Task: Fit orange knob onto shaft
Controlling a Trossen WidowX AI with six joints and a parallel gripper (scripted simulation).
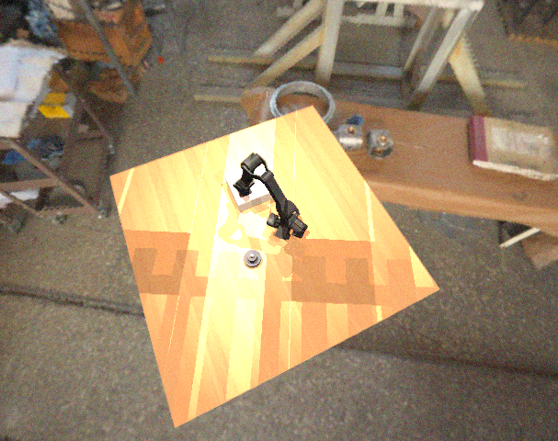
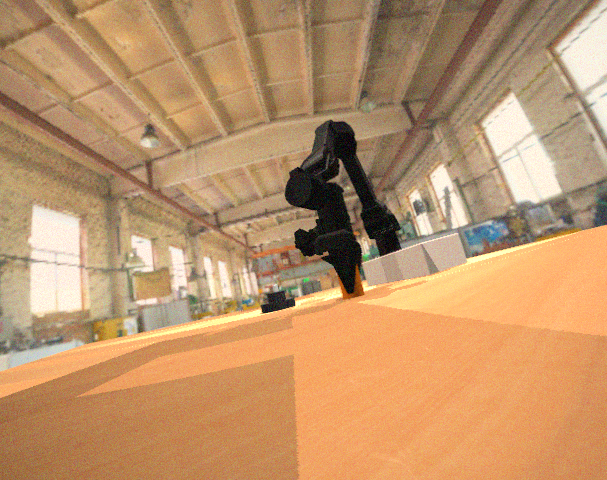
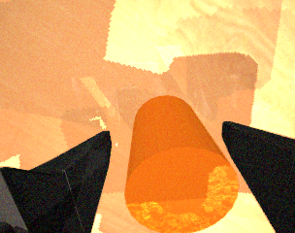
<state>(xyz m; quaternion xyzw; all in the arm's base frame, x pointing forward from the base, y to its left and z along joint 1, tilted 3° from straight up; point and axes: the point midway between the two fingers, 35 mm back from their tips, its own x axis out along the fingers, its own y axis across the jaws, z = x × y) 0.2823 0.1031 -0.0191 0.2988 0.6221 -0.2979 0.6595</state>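
Now: the round dark pedestal 21 cm to the right of my gripper tip, 5 cm ahead of it and 2 cm above it. The rest, counted from my gripper tip: orange knob 3 cm above.
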